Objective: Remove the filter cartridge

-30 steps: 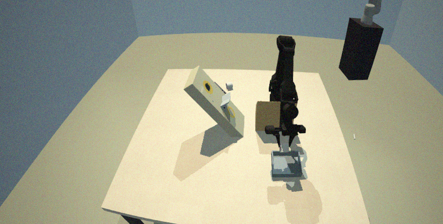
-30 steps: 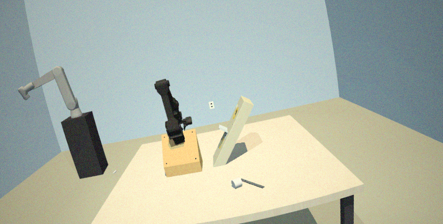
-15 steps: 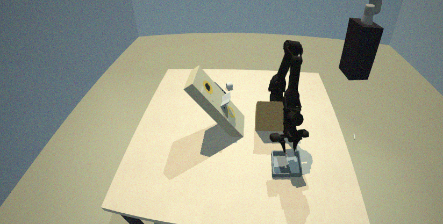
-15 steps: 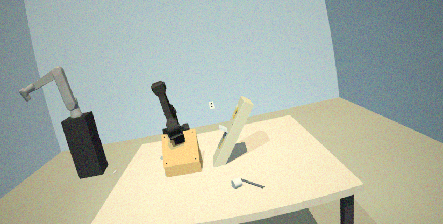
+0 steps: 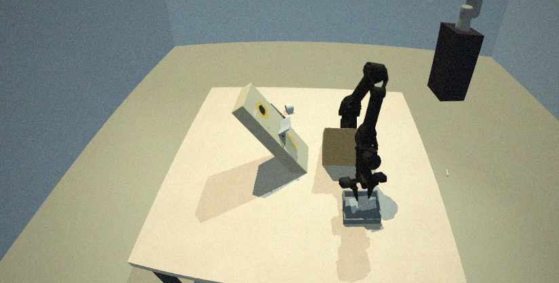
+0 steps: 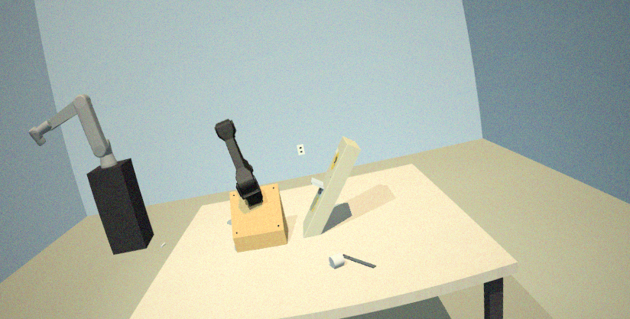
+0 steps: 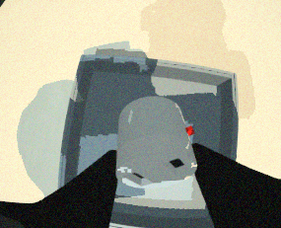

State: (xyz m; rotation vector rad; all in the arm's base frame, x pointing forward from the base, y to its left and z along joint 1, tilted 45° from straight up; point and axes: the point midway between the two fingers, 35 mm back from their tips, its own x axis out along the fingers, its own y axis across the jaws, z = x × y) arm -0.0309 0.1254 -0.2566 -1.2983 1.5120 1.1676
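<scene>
My gripper tip is now right at the round white filter cartridge. From my gripper tip the other things lie so: small white cylinder (710 mm to the right, 260 mm ahead, 40 mm below); then grey-blue tray (50 mm below).
</scene>
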